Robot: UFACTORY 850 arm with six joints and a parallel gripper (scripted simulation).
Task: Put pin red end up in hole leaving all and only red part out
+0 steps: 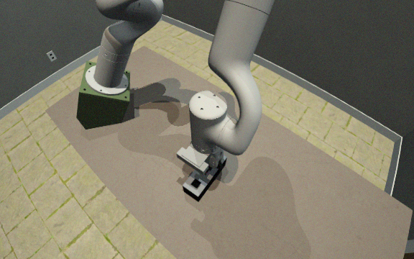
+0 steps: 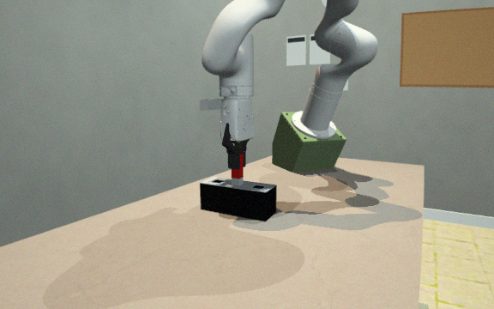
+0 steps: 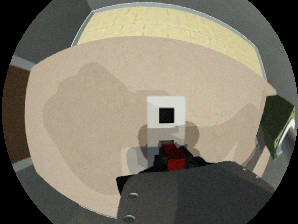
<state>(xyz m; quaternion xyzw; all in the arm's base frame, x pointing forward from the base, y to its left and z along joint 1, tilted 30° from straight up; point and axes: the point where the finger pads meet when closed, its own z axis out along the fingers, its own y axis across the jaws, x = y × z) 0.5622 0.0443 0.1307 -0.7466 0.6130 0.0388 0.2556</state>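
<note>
The pin lies 20 mm below my hand. Round my hand: black block 100 mm below.
</note>
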